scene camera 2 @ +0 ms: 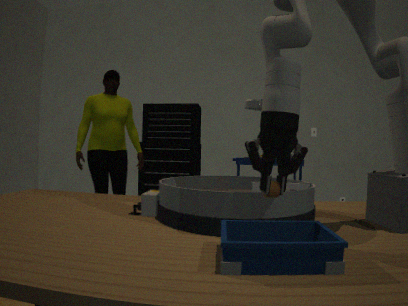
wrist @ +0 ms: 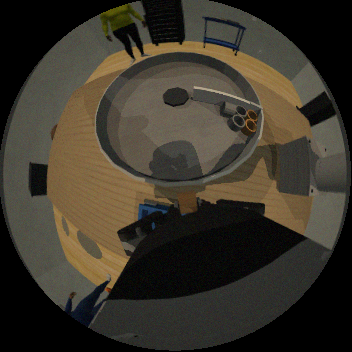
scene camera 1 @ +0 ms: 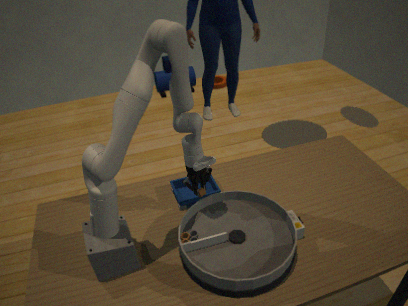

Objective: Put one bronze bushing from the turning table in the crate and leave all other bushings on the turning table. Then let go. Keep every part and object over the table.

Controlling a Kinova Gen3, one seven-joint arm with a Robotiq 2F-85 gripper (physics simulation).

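Pixels of known places: gripper, fingertip midpoint: [scene camera 2: 272, 194] [wrist: 186, 204] [scene camera 1: 200, 193]; arm's base, origin of the base link: [wrist: 320, 174] [scene camera 1: 106, 229].
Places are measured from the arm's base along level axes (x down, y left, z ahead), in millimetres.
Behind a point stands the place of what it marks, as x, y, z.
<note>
My gripper [scene camera 1: 201, 189] @[47, 158, 365] [scene camera 2: 273, 185] @[47, 158, 365] [wrist: 186, 204] @[47, 158, 365] is shut on a bronze bushing [scene camera 1: 202, 192] @[28, 139, 371] [scene camera 2: 274, 189] @[36, 166, 361] [wrist: 188, 199] @[23, 144, 368], which shows orange-brown between the fingertips. The gripper hangs higher than the rim of the blue crate [scene camera 1: 177, 194] @[93, 225, 275] [scene camera 2: 282, 257] @[115, 332, 350] [wrist: 145, 210] @[119, 222, 448], near the crate's side towards the turning table [scene camera 1: 262, 215] @[90, 16, 582] [scene camera 2: 200, 202] @[73, 137, 514] [wrist: 145, 120] @[90, 17, 504]. I cannot tell whether the bushing is directly over the crate. The fingers partly hide the crate in the wrist view. Two bronze bushings, one here [wrist: 252, 115] @[76, -75, 259] and one here [wrist: 250, 126] @[81, -42, 262], stand on the turning table near its wall.
Grey bushings, including one [wrist: 238, 122] @[84, -39, 295] beside the bronze ones, stand near the pale divider bar [scene camera 1: 206, 242] @[65, -82, 340] [wrist: 220, 95] @[53, -73, 353]. The turning table has a raised wall and a dark hub [scene camera 1: 237, 236] @[82, -68, 457] [wrist: 176, 96] @[82, -61, 451]. A white box [scene camera 1: 296, 225] @[84, -72, 686] [scene camera 2: 150, 203] @[107, 7, 677] adjoins its outside.
</note>
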